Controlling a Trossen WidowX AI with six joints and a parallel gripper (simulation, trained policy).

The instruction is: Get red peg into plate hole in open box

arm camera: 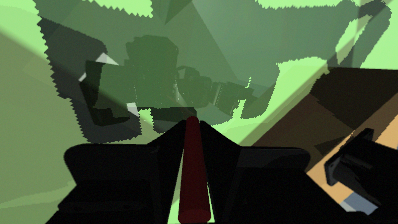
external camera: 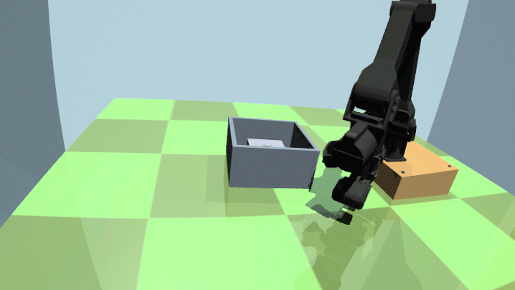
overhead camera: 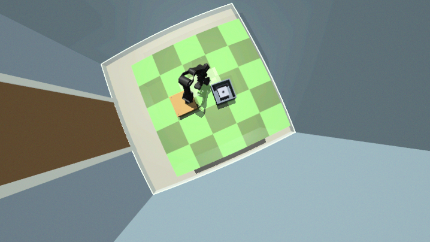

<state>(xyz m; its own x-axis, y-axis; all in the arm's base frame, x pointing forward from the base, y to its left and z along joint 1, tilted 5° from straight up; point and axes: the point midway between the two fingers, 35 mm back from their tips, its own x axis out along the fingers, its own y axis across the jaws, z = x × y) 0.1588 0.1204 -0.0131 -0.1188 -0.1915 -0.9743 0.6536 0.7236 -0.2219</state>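
The light plate is 18 cm ahead of my gripper tip, 15 cm to the right of it and 4 cm above it. Round my gripper tip: red peg: 1 cm to the left, 3 cm above; then grey box: 18 cm ahead, 15 cm to the right, 2 cm above.
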